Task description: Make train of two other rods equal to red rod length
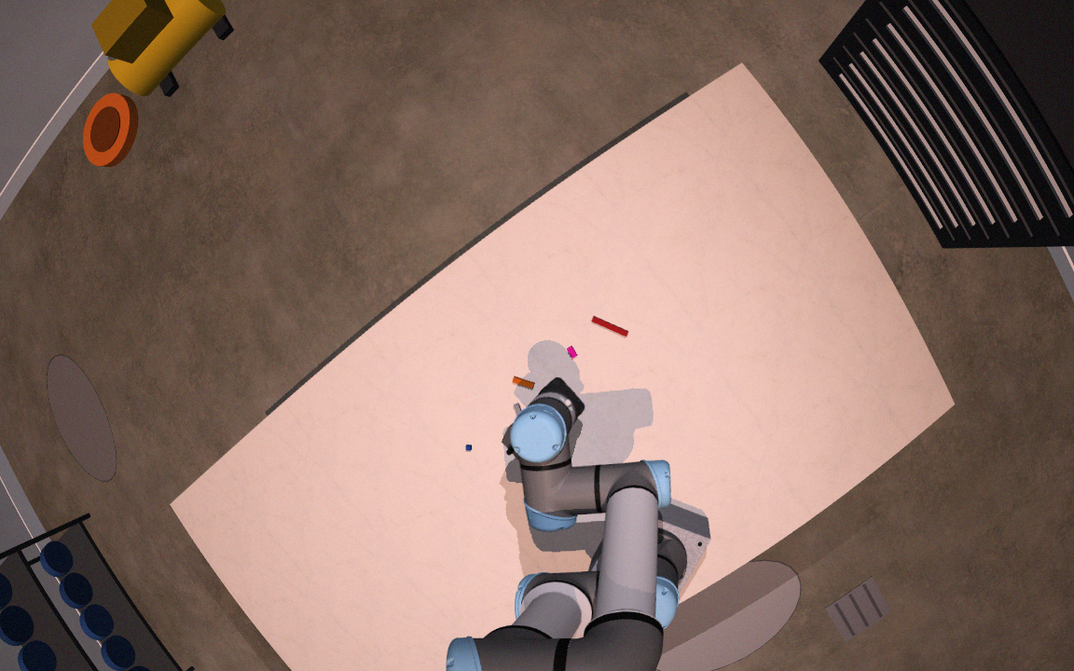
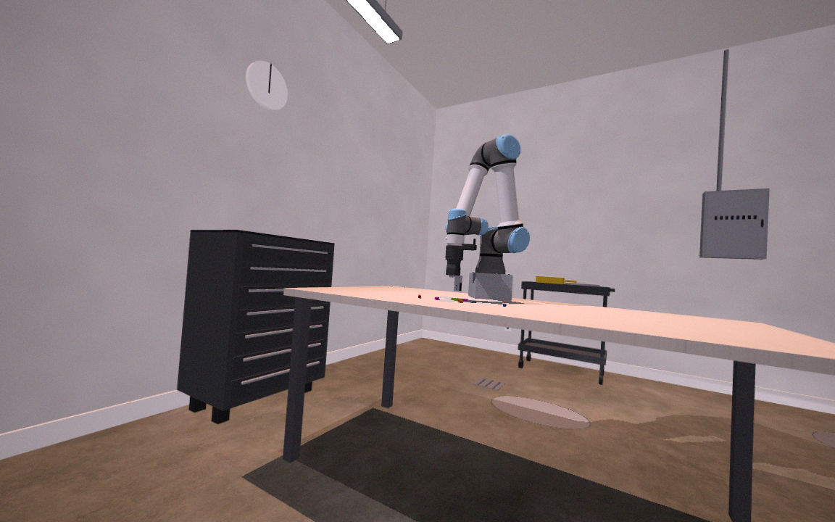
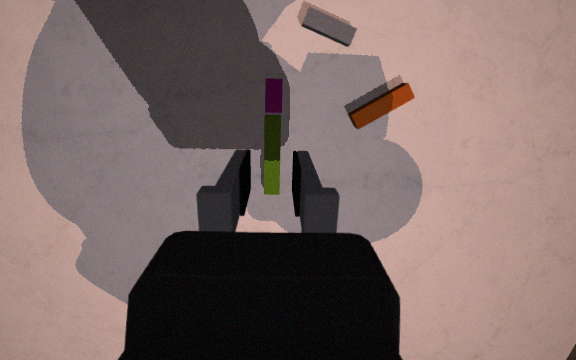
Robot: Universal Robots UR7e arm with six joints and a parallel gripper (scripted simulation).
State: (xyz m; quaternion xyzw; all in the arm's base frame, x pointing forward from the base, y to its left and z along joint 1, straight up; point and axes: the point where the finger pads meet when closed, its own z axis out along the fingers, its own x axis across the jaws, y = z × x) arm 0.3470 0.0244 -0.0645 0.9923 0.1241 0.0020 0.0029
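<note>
My gripper is now 50 mm above the lime rod. The rest, counted from my hand: red rod (80 mm ahead, 140 mm to the right, 50 mm below); orange rod (60 mm ahead, 50 mm to the left, 50 mm below); grey rod (10 mm ahead, 80 mm to the left, 50 mm below).
</note>
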